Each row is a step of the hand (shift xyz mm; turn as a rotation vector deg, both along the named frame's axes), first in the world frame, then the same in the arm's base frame.
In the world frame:
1: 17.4 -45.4 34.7 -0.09 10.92 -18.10
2: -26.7 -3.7 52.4 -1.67 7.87 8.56
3: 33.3 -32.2 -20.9 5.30 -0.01 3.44
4: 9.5 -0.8 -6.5 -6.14 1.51 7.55
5: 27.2 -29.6 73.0 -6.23 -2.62 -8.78
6: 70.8 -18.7 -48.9 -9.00 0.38 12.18
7: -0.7 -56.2 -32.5 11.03 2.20 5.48
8: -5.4 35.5 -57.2 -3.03 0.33 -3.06
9: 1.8 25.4 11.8 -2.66 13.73 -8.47
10: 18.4 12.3 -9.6 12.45 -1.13 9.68
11: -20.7 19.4 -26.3 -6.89 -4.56 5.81
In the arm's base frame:
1: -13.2 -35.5 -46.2 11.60 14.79 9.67
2: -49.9 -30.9 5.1 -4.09 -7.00 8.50
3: 31.4 3.0 -39.8 2.62 -5.66 -0.99
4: 11.1 0.7 -3.2 -8.65 -3.41 3.23
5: -21.4 -74.4 -30.8 -1.22 10.89 -1.66
6: 79.9 6.8 -36.4 -13.65 -5.83 3.01
7: 4.0 32.0 -56.3 6.81 -10.50 0.02
8: 32.6 49.3 32.7 -0.87 4.15 0.82
9: 0.9 -12.8 25.0 5.12 7.68 13.50
10: 22.9 -2.1 7.4 5.10 -14.59 -3.31
11: 0.6 31.8 22.0 -9.69 -1.13 -2.61

